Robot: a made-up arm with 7 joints.
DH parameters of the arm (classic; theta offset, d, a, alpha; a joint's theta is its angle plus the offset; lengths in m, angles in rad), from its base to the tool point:
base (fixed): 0 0 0 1.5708
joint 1: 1.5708 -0.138 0 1.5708
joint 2: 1.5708 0 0 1.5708
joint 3: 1.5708 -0.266 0 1.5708
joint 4: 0 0 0 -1.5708
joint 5: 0 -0.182 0 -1.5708
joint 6: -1.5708 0 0 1.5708
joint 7: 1.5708 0 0 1.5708
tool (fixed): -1.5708 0 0 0
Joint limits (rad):
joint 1: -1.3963..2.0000
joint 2: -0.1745..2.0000
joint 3: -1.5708..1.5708
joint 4: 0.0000..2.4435
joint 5: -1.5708..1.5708
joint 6: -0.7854..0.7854
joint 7: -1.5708..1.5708
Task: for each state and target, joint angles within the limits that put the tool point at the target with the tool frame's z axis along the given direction. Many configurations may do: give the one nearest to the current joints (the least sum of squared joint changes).
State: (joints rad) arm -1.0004 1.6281 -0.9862 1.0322 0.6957 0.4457 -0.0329
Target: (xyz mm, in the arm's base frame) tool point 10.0 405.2 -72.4 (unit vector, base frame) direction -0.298 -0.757 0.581
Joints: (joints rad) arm -0.2654 2.0000 -1.4061 1.8549 0.4547 0.6482 -0.6249
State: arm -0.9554 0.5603 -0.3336 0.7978 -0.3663 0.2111 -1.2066
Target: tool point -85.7 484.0 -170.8 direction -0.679 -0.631 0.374
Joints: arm -1.3938 1.2630 -0.0277 0.9995 -0.1367 0.3204 -0.8603
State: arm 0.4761 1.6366 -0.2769 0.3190 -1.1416 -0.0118 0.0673
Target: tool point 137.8 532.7 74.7 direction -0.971 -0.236 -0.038
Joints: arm -0.2824 1.8539 -0.0402 0.6602 -1.1323 0.0200 -0.6331
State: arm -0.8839 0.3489 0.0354 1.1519 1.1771 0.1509 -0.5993
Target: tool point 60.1 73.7 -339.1 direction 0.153 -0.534 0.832
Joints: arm -0.3679 -0.1716 -0.0730 1.3748 0.7811 0.0608 -1.3208
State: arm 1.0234 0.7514 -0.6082 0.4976 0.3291 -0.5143 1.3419
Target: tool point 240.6 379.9 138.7 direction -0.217 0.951 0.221
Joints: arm 1.6749 1.1404 -0.8542 1.2366 0.9783 -0.5143 1.5708
